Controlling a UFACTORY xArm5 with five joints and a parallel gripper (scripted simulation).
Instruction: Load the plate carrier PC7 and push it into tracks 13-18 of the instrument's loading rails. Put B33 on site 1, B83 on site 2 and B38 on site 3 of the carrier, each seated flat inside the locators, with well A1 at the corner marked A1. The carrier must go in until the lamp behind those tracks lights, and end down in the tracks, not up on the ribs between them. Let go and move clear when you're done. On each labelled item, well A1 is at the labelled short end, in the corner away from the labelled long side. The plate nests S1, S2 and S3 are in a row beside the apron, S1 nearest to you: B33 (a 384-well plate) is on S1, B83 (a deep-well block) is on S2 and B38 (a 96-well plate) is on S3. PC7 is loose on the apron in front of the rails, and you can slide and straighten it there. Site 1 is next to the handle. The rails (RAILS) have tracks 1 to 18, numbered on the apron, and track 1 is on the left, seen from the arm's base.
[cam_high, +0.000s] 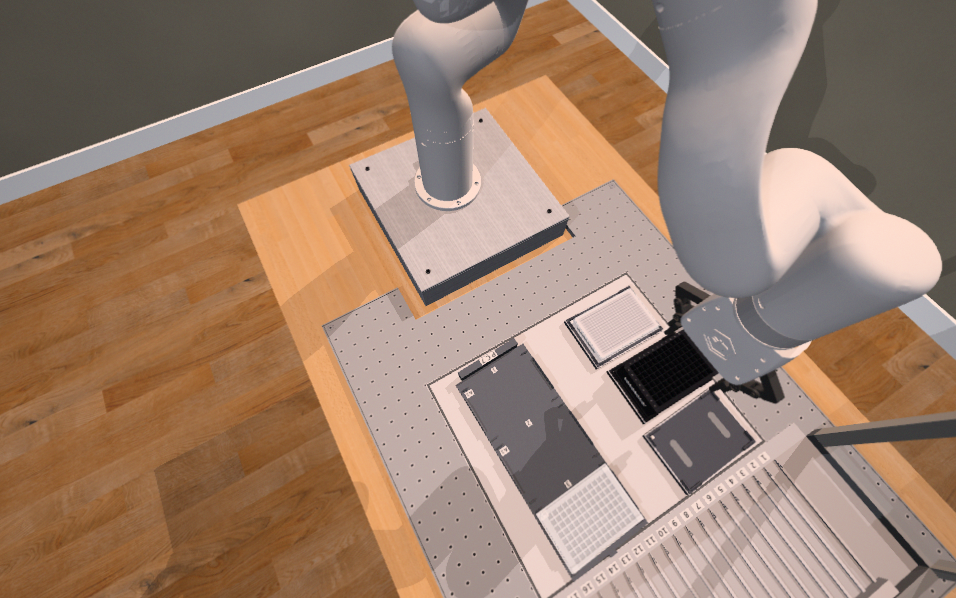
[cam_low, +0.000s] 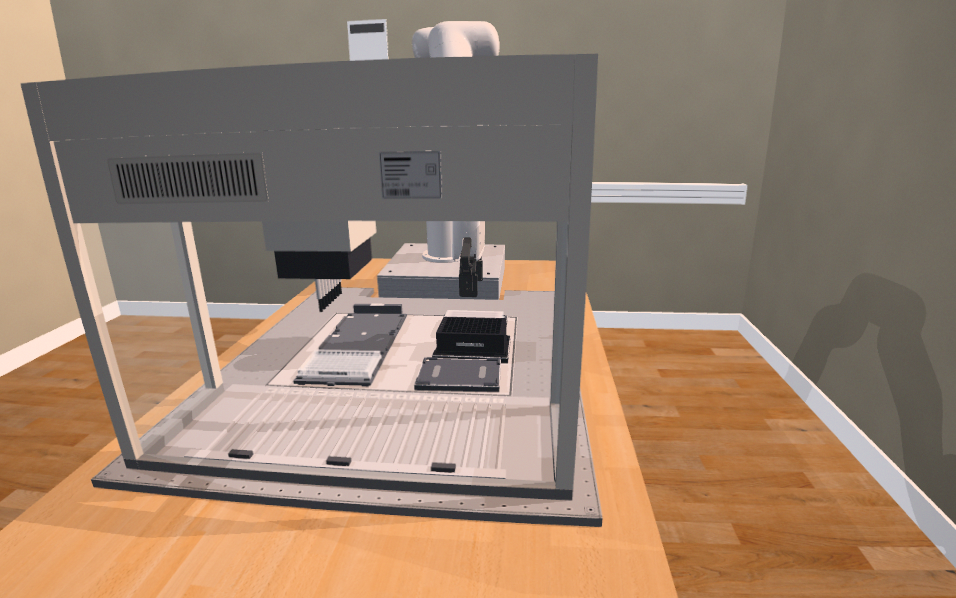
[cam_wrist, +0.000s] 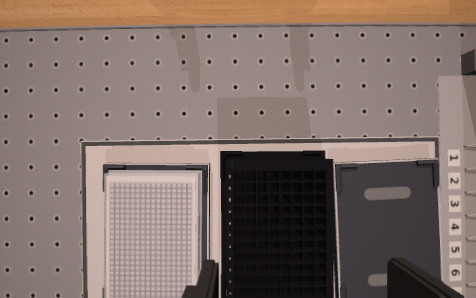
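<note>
The black deep-well block B83 is 100 mm below my hand. Also, from my hand: plate carrier PC7 (230 mm to the right, 120 mm below, 30 mm ahead); plate nest S3 (130 mm below, 110 mm ahead); plate nest S2 (130 mm below).
</note>
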